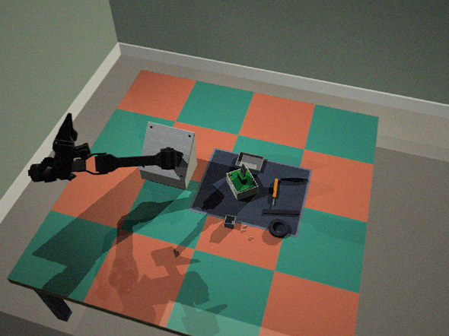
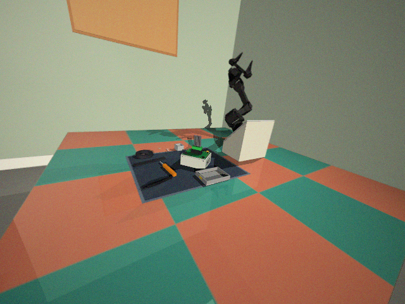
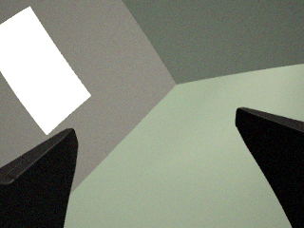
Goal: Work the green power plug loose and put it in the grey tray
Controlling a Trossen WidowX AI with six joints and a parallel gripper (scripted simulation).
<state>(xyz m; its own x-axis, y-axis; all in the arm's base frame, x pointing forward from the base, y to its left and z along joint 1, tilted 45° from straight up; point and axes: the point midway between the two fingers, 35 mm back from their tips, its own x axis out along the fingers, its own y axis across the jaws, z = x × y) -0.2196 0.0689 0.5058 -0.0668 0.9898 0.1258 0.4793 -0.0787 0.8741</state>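
The green power plug is 490 mm ahead of my gripper tip, 340 mm to the left of it and 490 mm below it. From my gripper tip the other things lie so: black bar (690 mm ahead, 280 mm to the left, 570 mm below); dark mat (540 mm ahead, 350 mm to the left, 580 mm below).
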